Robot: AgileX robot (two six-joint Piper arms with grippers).
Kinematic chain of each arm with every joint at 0, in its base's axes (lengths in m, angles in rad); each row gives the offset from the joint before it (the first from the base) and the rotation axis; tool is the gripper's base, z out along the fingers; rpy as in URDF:
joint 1: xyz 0 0 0.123 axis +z
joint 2: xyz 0 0 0 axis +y
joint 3: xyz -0.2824 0 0.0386 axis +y
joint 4: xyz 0.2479 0 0.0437 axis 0.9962 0 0.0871
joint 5: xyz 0 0 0 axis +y
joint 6: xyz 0.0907 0 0.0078 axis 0.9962 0 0.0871
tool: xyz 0 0 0 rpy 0 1.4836 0
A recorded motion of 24 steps. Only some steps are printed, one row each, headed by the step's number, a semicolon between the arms.
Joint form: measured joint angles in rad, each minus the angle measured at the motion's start. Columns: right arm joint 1, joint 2, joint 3, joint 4, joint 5, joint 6; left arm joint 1, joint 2, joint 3, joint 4, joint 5, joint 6.
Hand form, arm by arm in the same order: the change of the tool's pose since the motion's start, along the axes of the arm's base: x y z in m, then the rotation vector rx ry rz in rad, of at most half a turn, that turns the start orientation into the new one. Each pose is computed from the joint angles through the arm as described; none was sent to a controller.
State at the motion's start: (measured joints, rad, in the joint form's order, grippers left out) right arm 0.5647 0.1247 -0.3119 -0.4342 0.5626 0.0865; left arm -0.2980 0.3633 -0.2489 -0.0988 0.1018 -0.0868
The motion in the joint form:
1: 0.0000 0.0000 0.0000 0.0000 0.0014 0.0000; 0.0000 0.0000 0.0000 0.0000 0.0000 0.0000
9: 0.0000 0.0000 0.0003 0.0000 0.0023 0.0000; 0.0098 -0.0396 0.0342 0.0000 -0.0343 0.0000
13: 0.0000 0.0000 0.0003 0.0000 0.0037 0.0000; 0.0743 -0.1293 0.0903 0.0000 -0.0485 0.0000
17: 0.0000 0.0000 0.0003 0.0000 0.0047 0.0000; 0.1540 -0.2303 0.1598 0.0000 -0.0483 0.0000
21: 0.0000 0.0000 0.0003 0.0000 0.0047 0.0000; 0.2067 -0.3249 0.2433 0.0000 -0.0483 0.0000
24: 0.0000 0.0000 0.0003 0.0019 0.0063 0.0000; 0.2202 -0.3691 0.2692 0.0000 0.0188 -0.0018
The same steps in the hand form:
1: 0.0000 -0.0001 -0.0001 -0.0005 0.0012 -0.0006; 0.0000 0.0000 0.0000 0.0000 0.0000 0.0000
9: 0.0000 -0.0001 -0.0003 -0.0011 0.0022 -0.0009; -0.0043 0.0025 -0.0051 -0.0113 -0.0379 0.0132
13: 0.0000 -0.0001 -0.0004 -0.0016 0.0033 -0.0015; -0.0133 0.0104 -0.0157 -0.0225 -0.0843 0.0790
17: 0.0000 -0.0002 -0.0005 -0.0020 0.0041 -0.0019; -0.0219 0.0178 -0.0323 -0.0261 -0.1158 0.1586
21: 0.0000 -0.0002 -0.0005 -0.0020 0.0041 -0.0019; -0.0278 0.0218 -0.0548 -0.0252 -0.1274 0.2112
24: -0.0001 -0.0002 -0.0006 -0.0011 0.0064 -0.0020; -0.0304 0.0222 -0.0671 -0.0169 -0.0796 0.2184

